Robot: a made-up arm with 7 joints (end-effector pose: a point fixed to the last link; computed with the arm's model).
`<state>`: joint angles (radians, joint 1 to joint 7).
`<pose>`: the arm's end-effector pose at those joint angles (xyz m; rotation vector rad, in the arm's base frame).
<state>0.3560 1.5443 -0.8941 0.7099 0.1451 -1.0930 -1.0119</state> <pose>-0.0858 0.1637 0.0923 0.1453 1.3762 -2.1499</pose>
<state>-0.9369 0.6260 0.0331 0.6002 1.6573 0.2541 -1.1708</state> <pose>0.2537 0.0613 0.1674 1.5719 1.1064 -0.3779</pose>
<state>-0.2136 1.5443 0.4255 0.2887 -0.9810 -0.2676 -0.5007</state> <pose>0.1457 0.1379 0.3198 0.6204 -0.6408 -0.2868</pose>
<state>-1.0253 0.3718 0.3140 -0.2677 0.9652 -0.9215 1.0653</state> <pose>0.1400 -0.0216 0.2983 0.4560 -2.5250 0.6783</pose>
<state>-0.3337 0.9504 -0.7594 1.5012 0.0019 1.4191 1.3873</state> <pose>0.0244 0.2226 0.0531 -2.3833 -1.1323 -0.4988</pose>
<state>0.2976 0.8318 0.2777 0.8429 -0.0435 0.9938 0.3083</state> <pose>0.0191 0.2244 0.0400 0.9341 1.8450 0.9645</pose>
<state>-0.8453 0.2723 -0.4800 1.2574 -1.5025 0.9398 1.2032</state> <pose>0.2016 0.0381 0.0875 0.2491 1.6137 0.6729</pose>
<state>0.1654 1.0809 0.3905 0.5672 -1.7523 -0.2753 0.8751</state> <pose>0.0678 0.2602 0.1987 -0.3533 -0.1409 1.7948</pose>
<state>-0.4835 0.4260 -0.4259 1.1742 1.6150 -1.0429 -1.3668</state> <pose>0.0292 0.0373 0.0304 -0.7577 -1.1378 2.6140</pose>
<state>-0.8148 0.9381 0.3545 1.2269 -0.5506 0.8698 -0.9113</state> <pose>0.2096 0.2086 0.1973 -0.8319 0.4546 0.0045</pose>
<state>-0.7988 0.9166 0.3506 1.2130 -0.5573 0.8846 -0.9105</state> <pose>0.2101 0.2054 0.1911 -0.8513 0.4792 -0.0054</pose>
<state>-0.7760 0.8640 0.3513 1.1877 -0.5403 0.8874 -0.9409</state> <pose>0.2124 0.1969 0.1805 -0.8789 0.5085 -0.0564</pose>
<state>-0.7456 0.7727 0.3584 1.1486 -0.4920 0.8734 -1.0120</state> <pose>0.2160 0.1814 0.1653 -0.9192 0.5381 -0.1600</pose>
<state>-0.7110 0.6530 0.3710 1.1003 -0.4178 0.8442 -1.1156</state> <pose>0.2193 0.1601 0.1484 -0.9720 0.5597 -0.3052</pose>
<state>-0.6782 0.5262 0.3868 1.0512 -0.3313 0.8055 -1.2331</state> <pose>0.2208 0.1367 0.1339 -1.0300 0.5664 -0.4666</pose>
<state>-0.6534 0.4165 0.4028 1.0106 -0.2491 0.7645 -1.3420</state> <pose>0.2209 0.1160 0.1244 -1.0797 0.5585 -0.6142</pose>
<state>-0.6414 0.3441 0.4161 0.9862 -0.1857 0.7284 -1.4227</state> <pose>0.2209 0.1021 0.1204 -1.1073 0.5436 -0.7220</pose>
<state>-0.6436 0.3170 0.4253 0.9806 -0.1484 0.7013 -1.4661</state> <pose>0.2217 0.0966 0.1207 -1.1071 0.5289 -0.7783</pose>
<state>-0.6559 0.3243 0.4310 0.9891 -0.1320 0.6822 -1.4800</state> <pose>0.2234 0.0973 0.1238 -1.0863 0.5168 -0.7937</pose>
